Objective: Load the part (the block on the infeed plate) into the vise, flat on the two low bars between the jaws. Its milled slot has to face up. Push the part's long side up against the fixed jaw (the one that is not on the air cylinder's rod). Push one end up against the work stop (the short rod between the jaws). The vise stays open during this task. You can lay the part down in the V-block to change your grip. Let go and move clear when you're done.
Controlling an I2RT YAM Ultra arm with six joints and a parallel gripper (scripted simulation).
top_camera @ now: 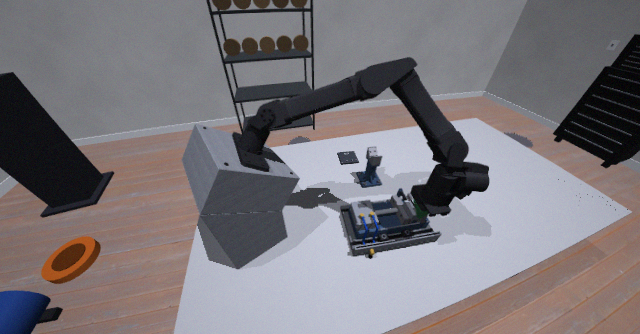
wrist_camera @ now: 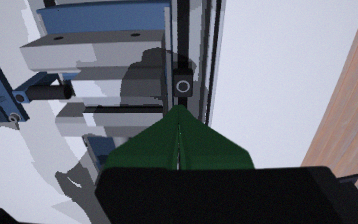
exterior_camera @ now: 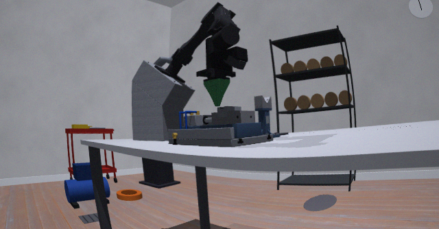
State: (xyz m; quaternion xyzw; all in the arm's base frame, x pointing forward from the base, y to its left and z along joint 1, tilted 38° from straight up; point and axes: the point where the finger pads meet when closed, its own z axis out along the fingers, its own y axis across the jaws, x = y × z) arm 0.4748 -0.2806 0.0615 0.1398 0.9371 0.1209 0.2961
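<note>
My hand is 4 cm to the right of the part, 2 cm short of it and 2 cm above it. The rest, counted from my hand: cylinder rod: 8 cm to the left, 7 cm behind, 4 cm below; then fixed jaw: 5 cm to the left, 5 cm ahead, 4 cm below; then moving jaw: 7 cm to the left, 4 cm below, 1 cm behind.
</note>
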